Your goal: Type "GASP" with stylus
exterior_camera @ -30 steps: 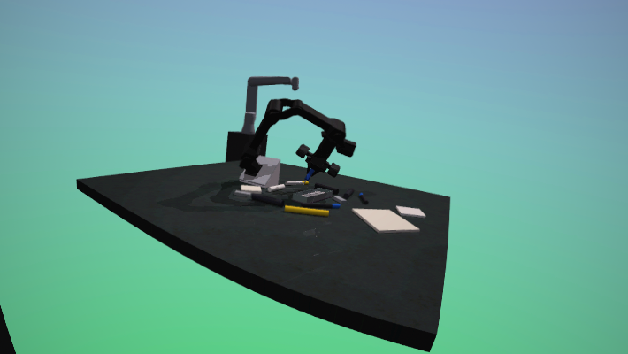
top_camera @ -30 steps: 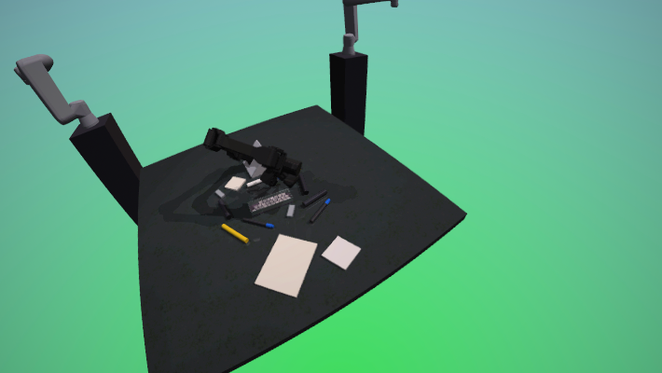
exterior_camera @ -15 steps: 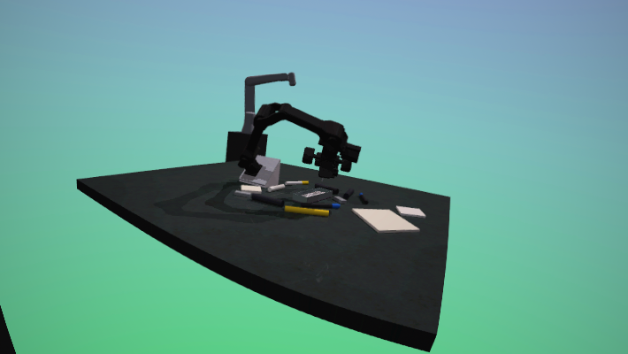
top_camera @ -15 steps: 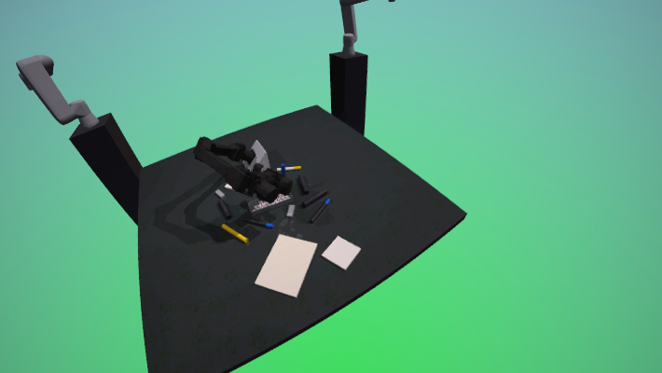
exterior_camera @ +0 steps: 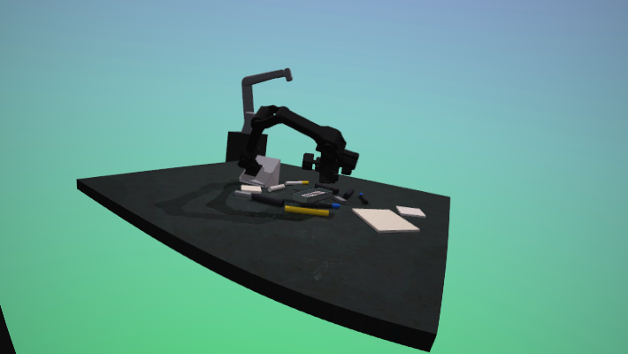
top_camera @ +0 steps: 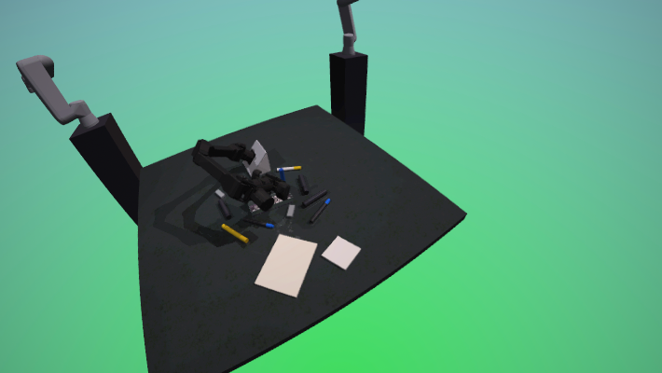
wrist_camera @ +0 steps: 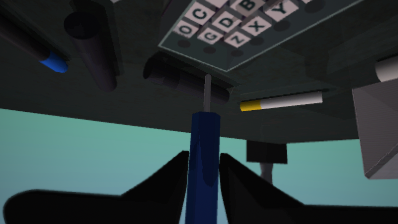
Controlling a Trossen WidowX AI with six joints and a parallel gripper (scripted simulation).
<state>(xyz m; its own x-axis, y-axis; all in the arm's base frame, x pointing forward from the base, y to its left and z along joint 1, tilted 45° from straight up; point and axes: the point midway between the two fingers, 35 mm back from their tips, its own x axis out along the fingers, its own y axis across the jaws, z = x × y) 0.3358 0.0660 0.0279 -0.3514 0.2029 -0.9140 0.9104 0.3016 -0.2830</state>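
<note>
Right now the grey block is 8 cm ahead of my gripper tip, 2 cm to the right of it and 10 cm below it. Also, from my gripper tip: blue stylus (1 cm below); then yellow marker (7 cm ahead, 27 cm to the right, 9 cm below); then white yellow-tipped pen (17 cm behind, 10 cm to the left, 9 cm below).
</note>
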